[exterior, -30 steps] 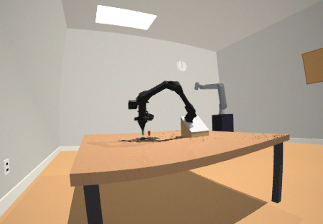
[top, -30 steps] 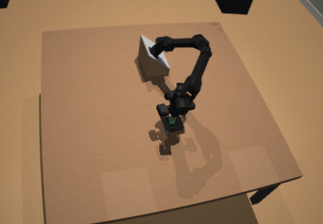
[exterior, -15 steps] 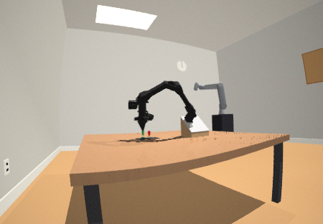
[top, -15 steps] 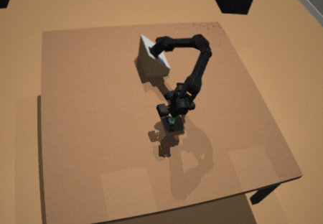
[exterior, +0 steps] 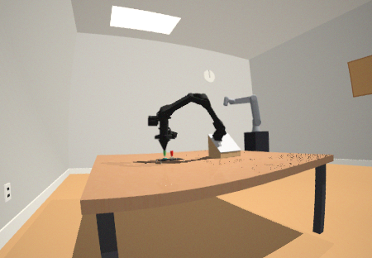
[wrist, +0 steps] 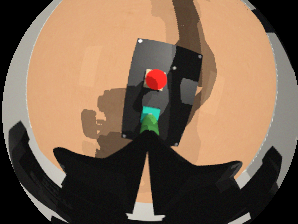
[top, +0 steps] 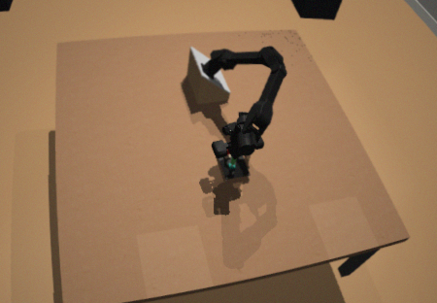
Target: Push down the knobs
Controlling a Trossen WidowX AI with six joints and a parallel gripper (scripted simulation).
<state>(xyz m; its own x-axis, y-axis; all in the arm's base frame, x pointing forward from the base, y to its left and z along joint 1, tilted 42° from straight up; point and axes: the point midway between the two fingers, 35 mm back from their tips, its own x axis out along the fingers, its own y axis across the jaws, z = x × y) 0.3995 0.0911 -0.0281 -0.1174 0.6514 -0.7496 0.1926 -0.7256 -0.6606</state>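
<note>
Right now my gripper tip is 20 mm above the green knob. Round my gripper tip: red knob: 50 mm behind, 20 mm below, 10 mm to the right.
</note>
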